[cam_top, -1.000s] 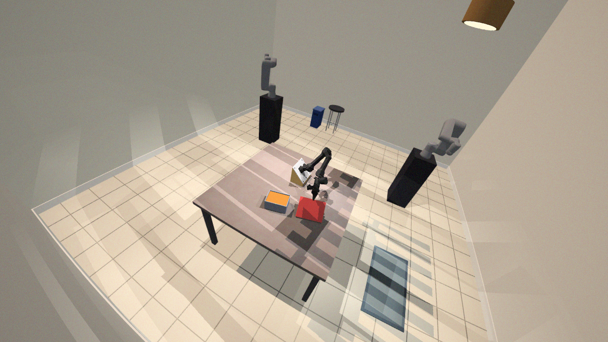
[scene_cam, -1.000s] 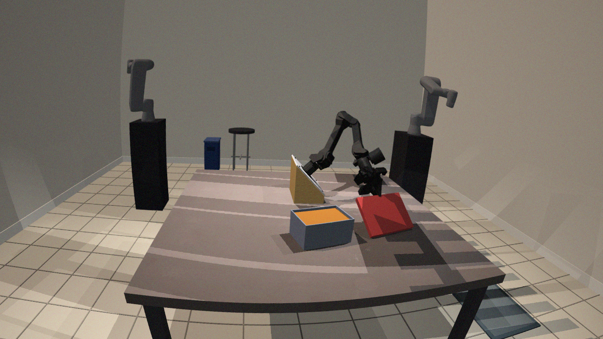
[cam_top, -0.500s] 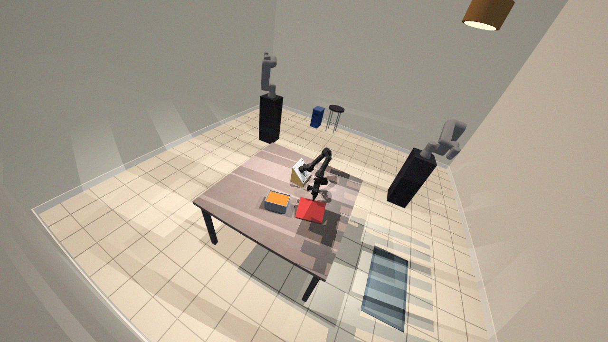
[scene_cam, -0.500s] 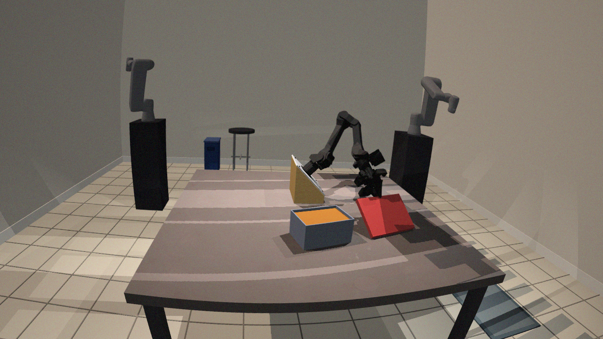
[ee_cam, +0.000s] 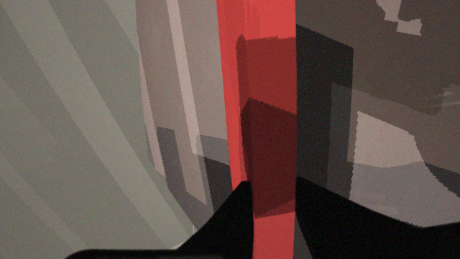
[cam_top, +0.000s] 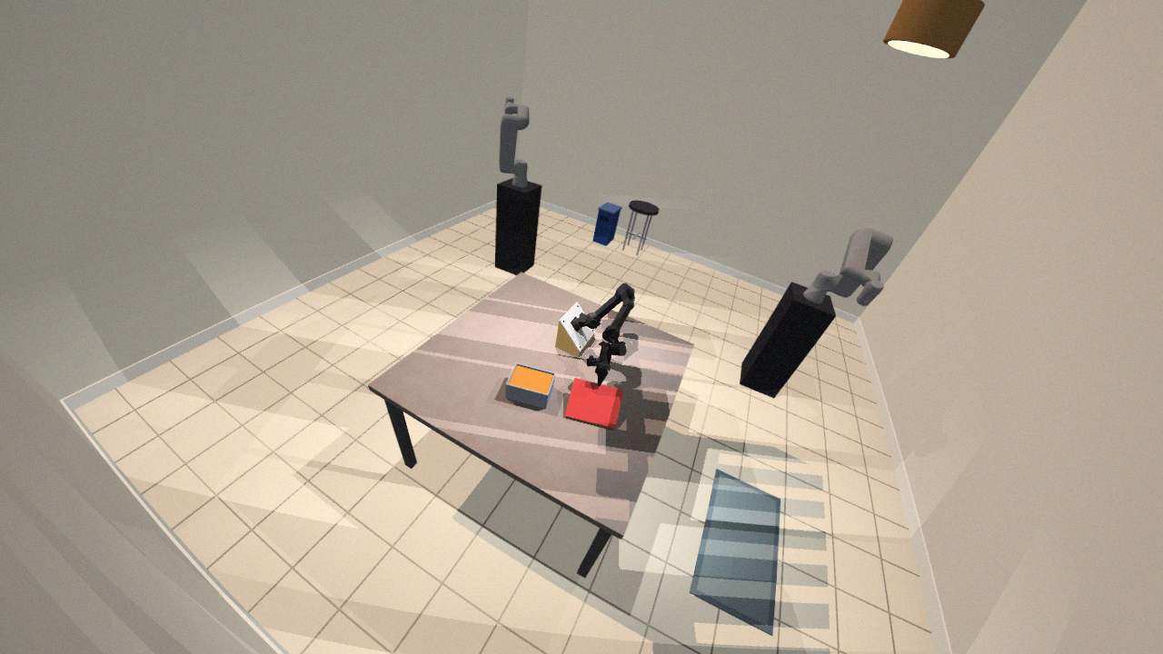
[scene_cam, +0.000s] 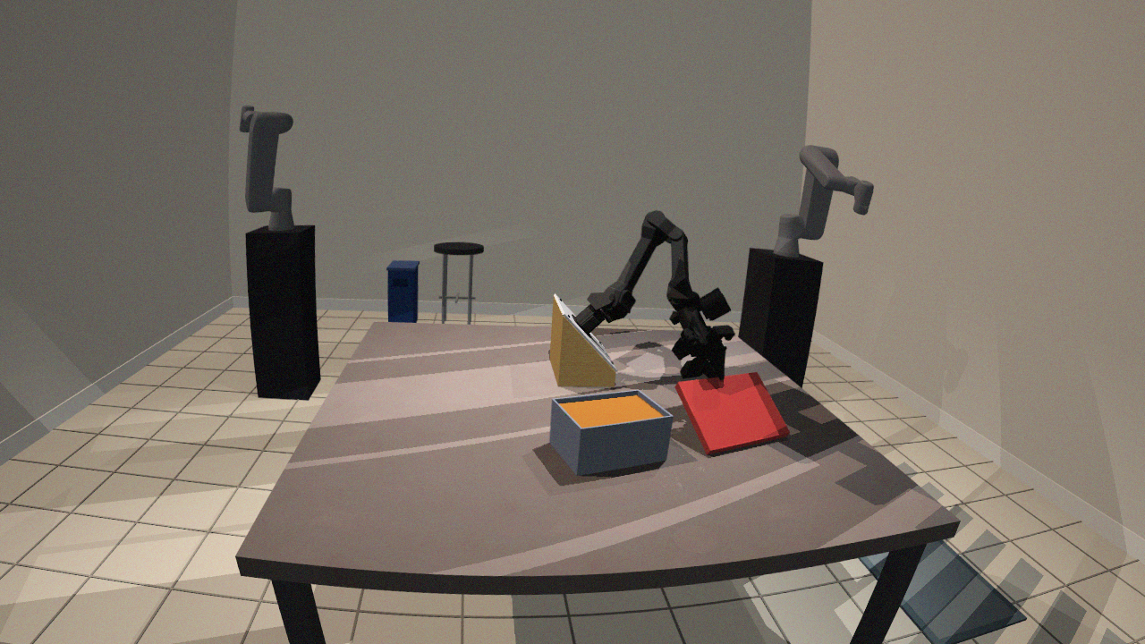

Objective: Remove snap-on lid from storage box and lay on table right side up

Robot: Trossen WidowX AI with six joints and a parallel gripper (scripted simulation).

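Right now my gripper tip is 70 mm short of the snap-on lid, 20 mm to the right of it and 40 mm above it. Also, from my gripper tip: storage box: 130 mm ahead, 290 mm to the right, 50 mm below.
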